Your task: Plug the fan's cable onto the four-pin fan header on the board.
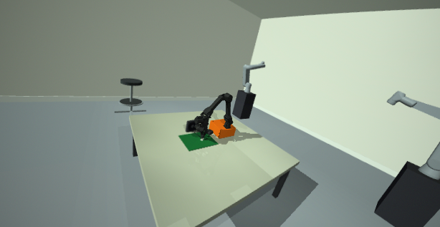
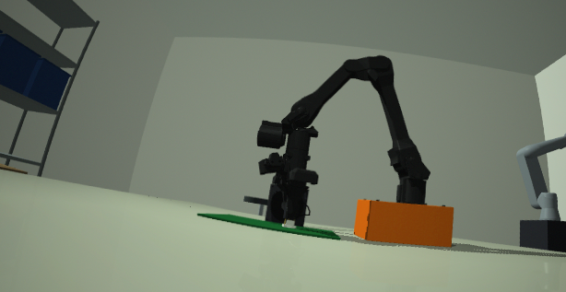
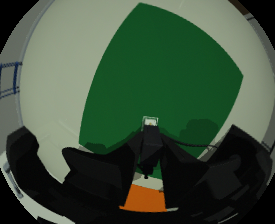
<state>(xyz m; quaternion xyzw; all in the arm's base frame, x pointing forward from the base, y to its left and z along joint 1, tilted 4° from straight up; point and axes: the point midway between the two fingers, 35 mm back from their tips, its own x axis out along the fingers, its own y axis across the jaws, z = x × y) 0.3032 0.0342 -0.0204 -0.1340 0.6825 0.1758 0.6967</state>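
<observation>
Right now my gripper tip is 5 cm above the green board, 3 cm short of it and 1 cm to the left of it. From my gripper tip the other things lie so: black fan 18 cm to the right, 3 cm ahead, 2 cm above; then fan cable plug 1 cm behind, 1 cm above.
</observation>
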